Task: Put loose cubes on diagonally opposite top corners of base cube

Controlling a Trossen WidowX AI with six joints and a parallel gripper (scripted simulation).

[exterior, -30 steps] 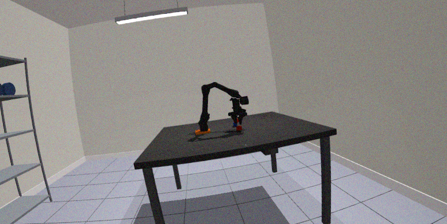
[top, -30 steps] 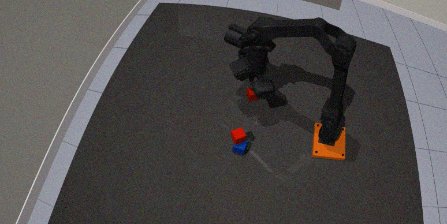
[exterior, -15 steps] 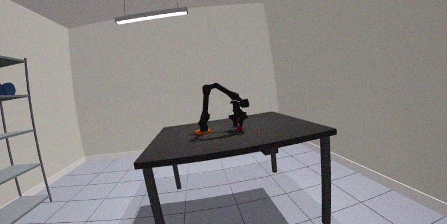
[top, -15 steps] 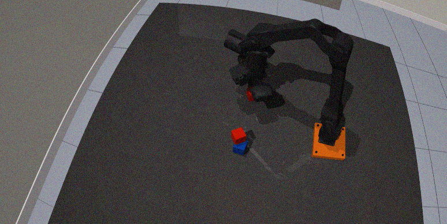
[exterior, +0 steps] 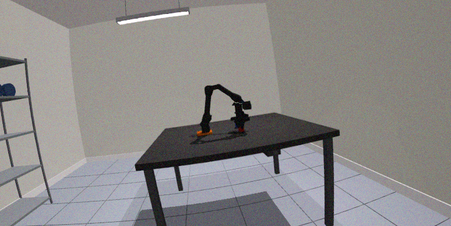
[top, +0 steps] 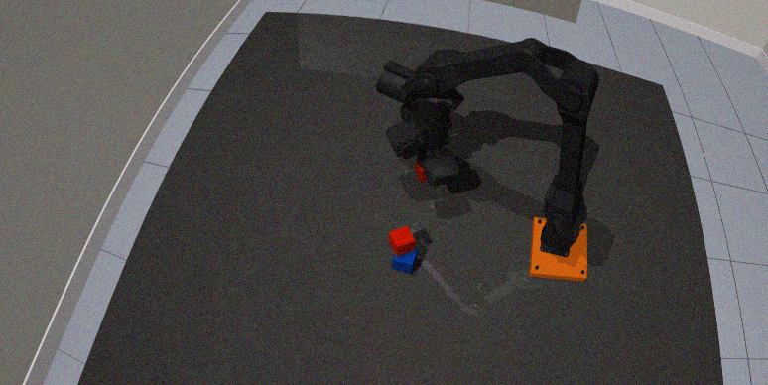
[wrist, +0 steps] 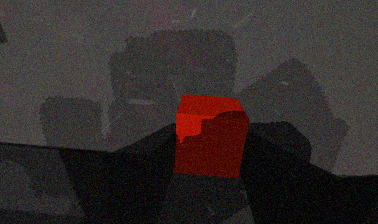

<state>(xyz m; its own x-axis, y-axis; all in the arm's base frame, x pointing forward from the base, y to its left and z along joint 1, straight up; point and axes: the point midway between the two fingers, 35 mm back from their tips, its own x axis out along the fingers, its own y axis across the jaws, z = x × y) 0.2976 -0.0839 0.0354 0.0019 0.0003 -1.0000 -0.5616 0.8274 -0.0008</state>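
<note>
My gripper tip is 2 cm past the blue cube and 21 cm to the right of it. From my gripper tip the other things lie so: red cube: right at my gripper tip.
</note>
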